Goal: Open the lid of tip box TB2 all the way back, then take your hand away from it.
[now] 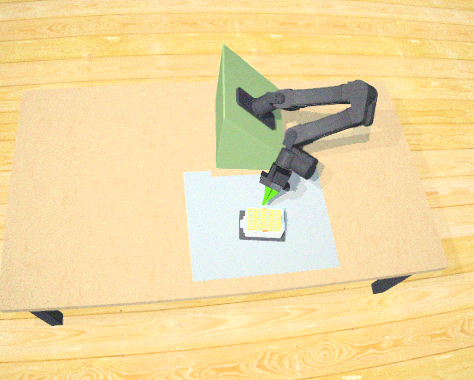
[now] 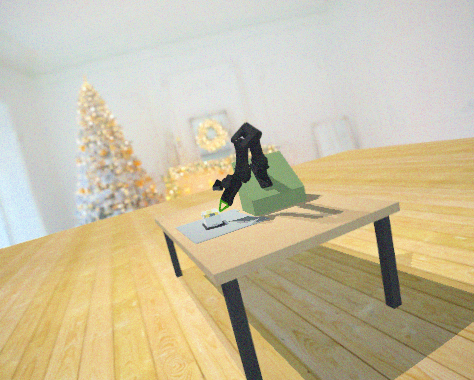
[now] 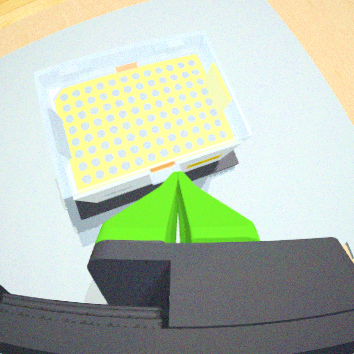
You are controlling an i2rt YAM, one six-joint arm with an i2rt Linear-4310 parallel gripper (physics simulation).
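Seen in the pictures: gripper, fingertip midpoint: (image 1: 262, 205) (image 2: 219, 211) (image 3: 177, 179); arm's base, link origin: (image 1: 255, 109) (image 2: 260, 175).
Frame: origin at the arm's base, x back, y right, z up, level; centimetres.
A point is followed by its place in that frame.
Note:
Tip box TB2 (image 1: 265, 220) @[x -35.7, y -4.0, z -11.7 cm] (image 2: 214, 219) @[x -34.2, y -10.2, z -15.4 cm] (image 3: 145, 120) @[x -33.2, y -4.5, z -11.7 cm] is a pale box with a yellow, hole-dotted rack on a dark base. Its clear lid (image 3: 43, 107) @[x -36.2, y -10.0, z -11.7 cm] shows as a faint see-through outline around the yellow rack; it looks down over the box, but its exact angle is hard to tell. Orange tabs show at two opposite long sides. My gripper (image 1: 264, 204) @[x -29.4, y -3.7, z -13.3 cm] (image 2: 220, 210) @[x -29.4, y -3.7, z -13.3 cm] (image 3: 177, 179) @[x -29.4, y -3.7, z -13.3 cm] is shut and empty, with its green fingertips together beside the middle of the box's arm-side long edge, close to the orange tab. Whether they touch it cannot be told.
The box stands on a pale blue mat (image 1: 215, 260) @[x -47.3, y 11.6, z -19.4 cm] (image 2: 197, 239) @[x -46.9, y -24.8, z -19.4 cm] (image 3: 300, 150) @[x -28.1, y 11.7, z -19.4 cm] on the wooden table (image 1: 100, 200) @[x -27.3, y 51.5, z -19.7 cm] (image 2: 280, 250) @[x -23.2, y -71.2, z -20.2 cm]. The green wedge-shaped arm mount (image 1: 240, 145) @[x -12.4, y 4.8, z -3.9 cm] (image 2: 275, 200) @[x 1.2, y -11.7, z -14.5 cm] stands behind the mat, on the arm's side of the box.

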